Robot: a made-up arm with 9 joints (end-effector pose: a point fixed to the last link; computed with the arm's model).
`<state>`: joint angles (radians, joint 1 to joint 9).
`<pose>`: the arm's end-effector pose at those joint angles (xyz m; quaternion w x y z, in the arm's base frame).
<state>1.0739 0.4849 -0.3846 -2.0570 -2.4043 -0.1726 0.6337 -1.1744 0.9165</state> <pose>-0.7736 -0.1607 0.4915 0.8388 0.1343 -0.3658 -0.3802</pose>
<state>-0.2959 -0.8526 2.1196 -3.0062 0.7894 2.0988 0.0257 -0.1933 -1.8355</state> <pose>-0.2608 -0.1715 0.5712 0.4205 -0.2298 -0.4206 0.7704</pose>
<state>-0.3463 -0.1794 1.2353 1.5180 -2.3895 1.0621 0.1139 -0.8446 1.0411</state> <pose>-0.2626 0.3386 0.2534 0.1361 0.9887 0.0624 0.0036</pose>
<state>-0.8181 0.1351 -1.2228 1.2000 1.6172 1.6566 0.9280 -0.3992 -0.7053</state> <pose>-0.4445 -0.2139 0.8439 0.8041 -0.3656 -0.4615 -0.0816</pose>
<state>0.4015 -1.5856 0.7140 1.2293 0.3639 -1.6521 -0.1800 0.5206 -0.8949</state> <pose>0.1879 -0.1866 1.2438 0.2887 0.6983 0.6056 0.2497</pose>
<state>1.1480 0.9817 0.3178 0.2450 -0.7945 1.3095 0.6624 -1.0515 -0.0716</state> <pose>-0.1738 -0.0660 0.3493 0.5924 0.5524 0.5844 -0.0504</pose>
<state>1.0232 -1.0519 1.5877 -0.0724 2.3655 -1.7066 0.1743 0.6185 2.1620</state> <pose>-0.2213 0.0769 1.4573 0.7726 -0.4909 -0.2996 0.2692</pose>
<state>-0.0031 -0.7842 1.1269 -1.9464 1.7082 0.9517 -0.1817 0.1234 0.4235</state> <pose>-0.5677 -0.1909 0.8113 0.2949 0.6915 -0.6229 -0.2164</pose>
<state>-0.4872 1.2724 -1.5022 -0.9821 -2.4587 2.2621 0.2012 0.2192 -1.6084</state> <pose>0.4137 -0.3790 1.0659 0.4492 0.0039 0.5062 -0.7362</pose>
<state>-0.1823 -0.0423 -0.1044 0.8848 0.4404 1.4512 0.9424 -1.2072 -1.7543</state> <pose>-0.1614 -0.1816 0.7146 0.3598 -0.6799 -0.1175 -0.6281</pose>
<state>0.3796 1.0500 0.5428 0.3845 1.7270 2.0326 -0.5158 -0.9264 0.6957</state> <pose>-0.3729 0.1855 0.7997 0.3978 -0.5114 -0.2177 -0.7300</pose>
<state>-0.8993 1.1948 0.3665 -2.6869 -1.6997 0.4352 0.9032 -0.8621 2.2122</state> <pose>-0.3820 -0.0722 0.1969 0.6149 -0.5373 -0.5685 -0.1002</pose>
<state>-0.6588 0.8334 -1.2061 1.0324 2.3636 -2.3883 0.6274 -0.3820 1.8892</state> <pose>0.0554 -0.7058 1.0768 0.3796 0.0817 -0.4305 0.8148</pose>
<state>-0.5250 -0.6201 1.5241 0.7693 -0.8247 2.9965 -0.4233 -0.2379 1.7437</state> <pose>-0.5048 0.4011 0.7936 0.1678 0.3726 0.2625 -0.8741</pose>
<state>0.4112 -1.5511 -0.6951 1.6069 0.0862 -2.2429 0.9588 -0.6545 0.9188</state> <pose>-0.2368 -0.6913 0.5431 0.1920 0.4103 -0.8371 0.3068</pose>
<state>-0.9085 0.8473 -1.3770 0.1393 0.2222 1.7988 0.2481 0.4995 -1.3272</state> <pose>-0.2704 -0.0254 1.0081 0.7761 0.2994 -0.4174 -0.3658</pose>
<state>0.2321 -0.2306 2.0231 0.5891 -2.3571 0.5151 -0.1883 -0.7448 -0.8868</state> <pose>-0.4781 0.3178 0.5728 0.5801 -0.4630 -0.2492 0.6220</pose>
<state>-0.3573 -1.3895 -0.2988 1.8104 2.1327 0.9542 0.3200 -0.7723 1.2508</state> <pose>-0.2988 0.0379 1.2978 0.7015 -0.2286 0.1113 0.6658</pose>
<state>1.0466 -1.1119 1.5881 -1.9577 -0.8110 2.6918 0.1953 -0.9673 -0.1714</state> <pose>-0.0587 0.2561 1.1872 0.2741 0.4794 0.3890 0.7374</pose>
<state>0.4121 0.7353 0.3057 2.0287 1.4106 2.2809 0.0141 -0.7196 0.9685</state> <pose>-0.3600 -0.3215 0.5878 0.9156 0.2933 -0.2733 -0.0297</pose>
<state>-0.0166 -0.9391 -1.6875 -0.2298 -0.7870 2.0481 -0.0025 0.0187 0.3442</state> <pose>0.0879 -0.4761 0.3924 0.8058 0.1073 0.5142 -0.2736</pose>
